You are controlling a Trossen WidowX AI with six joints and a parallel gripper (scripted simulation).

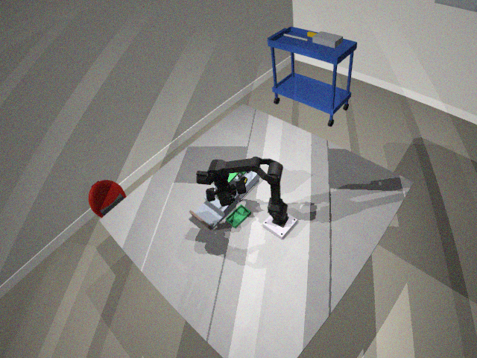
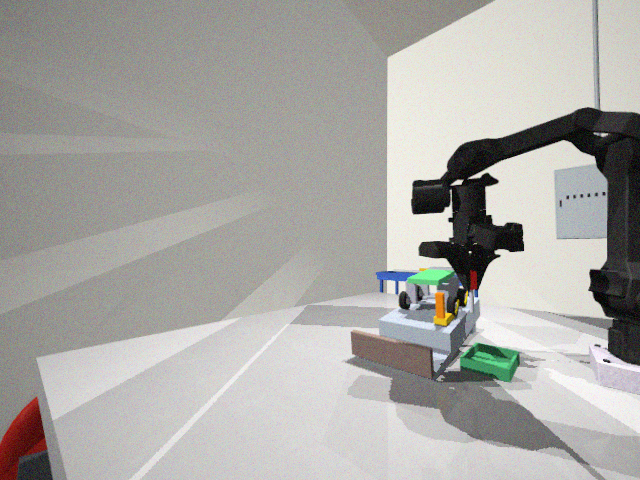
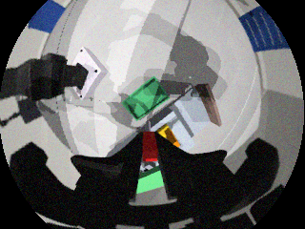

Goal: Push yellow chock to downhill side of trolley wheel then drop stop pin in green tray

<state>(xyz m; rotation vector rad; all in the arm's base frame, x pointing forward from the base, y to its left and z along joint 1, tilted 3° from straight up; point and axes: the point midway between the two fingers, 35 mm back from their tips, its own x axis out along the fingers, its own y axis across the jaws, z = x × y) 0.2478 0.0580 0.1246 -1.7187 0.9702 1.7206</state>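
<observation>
The red-headed stop pin lies right at my gripper tip. The rest, counted from my gripper tip: trolley: 12 cm to the right, 8 cm ahead, 2 cm below; then green tray: 14 cm below, 3 cm behind, 1 cm to the left; then yellow chock: 5 cm below, 5 cm ahead, 2 cm to the right.
</observation>
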